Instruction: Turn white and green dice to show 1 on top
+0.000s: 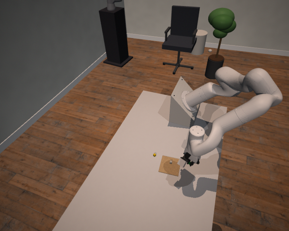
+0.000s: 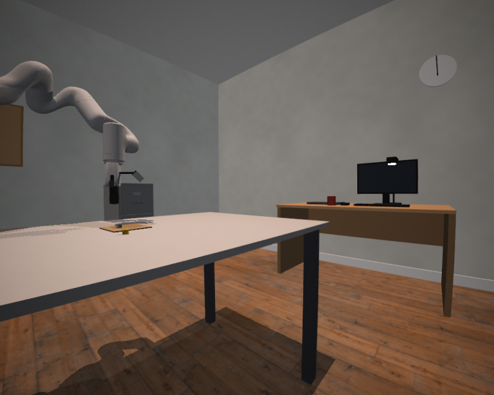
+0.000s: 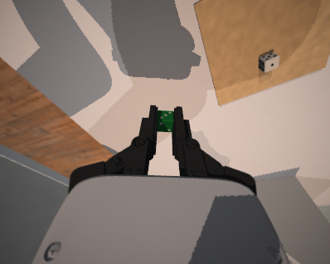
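Now: the mat 20 mm ahead of my hand, 130 mm to the right of it and 110 mm below it. Also, from my hand: white die (10 mm behind, 130 mm to the right, 100 mm below); yellow die (10 mm behind, 270 mm to the right, 100 mm below); green die (10 mm below).
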